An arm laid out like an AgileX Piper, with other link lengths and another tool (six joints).
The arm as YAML. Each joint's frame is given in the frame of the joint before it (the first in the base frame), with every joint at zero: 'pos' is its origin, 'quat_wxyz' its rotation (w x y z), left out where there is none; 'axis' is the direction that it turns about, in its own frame. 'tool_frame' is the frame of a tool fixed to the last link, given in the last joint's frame.
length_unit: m
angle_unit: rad
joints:
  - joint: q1
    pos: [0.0, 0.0, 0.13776]
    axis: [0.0, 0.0, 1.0]
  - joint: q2
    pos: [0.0, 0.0, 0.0]
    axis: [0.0, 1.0, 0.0]
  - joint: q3
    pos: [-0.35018, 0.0, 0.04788]
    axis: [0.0, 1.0, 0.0]
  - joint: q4
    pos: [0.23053, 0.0, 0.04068]
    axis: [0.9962, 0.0, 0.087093]
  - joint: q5
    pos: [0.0, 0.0, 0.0]
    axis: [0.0, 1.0, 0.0]
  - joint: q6
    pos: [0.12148, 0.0, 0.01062]
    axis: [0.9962, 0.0, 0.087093]
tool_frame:
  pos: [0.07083, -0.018, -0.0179]
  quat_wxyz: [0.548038, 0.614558, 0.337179, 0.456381]
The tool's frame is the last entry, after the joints.
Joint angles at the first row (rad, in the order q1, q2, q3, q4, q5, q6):
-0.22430, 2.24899, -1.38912, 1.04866, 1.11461, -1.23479
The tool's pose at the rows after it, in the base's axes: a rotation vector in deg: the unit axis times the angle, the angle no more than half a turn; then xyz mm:
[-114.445, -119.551, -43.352, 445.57, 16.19, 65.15]
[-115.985, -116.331, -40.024, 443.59, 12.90, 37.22]
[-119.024, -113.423, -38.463, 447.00, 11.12, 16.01]
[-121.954, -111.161, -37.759, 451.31, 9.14, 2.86]
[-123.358, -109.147, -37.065, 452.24, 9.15, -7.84]
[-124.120, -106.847, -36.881, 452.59, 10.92, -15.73]
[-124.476, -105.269, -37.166, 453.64, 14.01, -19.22]
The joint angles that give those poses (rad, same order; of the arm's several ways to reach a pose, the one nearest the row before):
-0.25962, 2.30584, -1.38911, 1.04865, 1.10260, -1.21261
-0.26528, 2.36758, -1.38911, 1.05365, 1.08005, -1.20592
-0.26528, 2.41263, -1.38912, 1.08207, 1.03739, -1.20593
-0.26528, 2.43960, -1.38991, 1.11050, 0.99997, -1.20591
-0.26529, 2.46379, -1.38991, 1.13111, 0.98334, -1.20593
-0.26527, 2.48495, -1.38991, 1.15515, 0.97970, -1.20592
-0.26209, 2.49640, -1.38991, 1.17673, 0.97977, -1.20694

